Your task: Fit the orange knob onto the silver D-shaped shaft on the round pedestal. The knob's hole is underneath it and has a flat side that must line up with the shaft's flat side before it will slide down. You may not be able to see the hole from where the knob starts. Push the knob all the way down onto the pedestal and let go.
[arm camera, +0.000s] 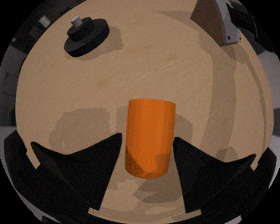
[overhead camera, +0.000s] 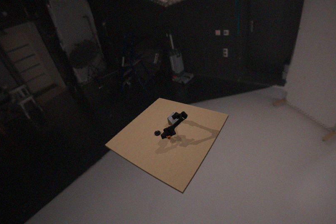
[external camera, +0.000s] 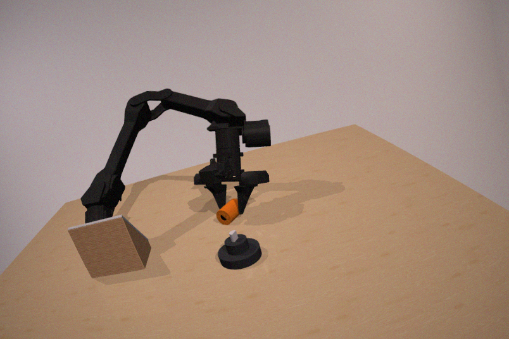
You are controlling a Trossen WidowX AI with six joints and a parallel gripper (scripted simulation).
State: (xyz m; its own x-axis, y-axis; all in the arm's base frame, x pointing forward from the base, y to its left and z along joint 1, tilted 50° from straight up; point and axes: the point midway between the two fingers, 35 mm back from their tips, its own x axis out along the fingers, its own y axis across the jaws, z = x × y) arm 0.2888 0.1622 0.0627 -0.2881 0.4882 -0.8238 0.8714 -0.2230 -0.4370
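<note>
Now: gripper tip 30 mm short of the black round pedestal, 180 mm to the left of it and 20 mm below it. From my gripper tip the other things lie so: orange knob 10 mm to the left, 10 mm above.
</note>
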